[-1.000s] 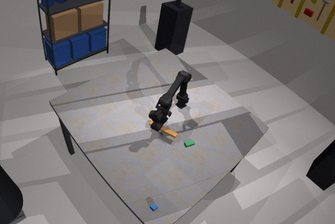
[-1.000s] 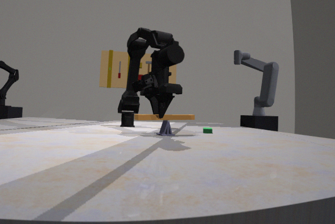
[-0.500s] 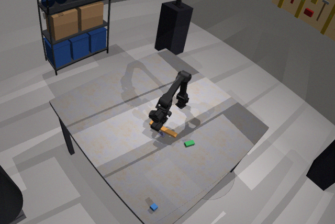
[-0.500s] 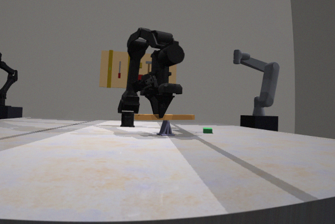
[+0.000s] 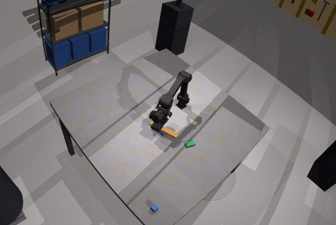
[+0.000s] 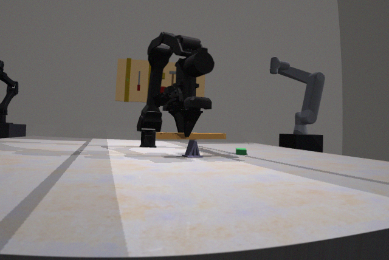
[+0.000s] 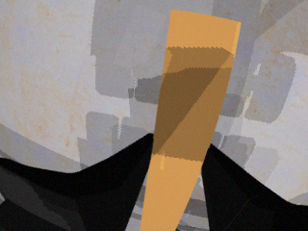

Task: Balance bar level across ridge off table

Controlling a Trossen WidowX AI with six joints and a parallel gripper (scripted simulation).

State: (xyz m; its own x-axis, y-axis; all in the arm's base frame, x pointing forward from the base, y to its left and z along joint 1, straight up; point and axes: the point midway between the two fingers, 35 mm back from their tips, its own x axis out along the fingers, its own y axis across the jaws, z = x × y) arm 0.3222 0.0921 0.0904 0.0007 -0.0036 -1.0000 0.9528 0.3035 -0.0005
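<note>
Right now the orange bar is 30 mm to the left of my gripper tip and 10 mm behind it. Also, from my gripper tip: green block: 210 mm to the left, 100 mm behind, 50 mm below; then blue block: 420 mm ahead, 410 mm to the left, 40 mm below.
</note>
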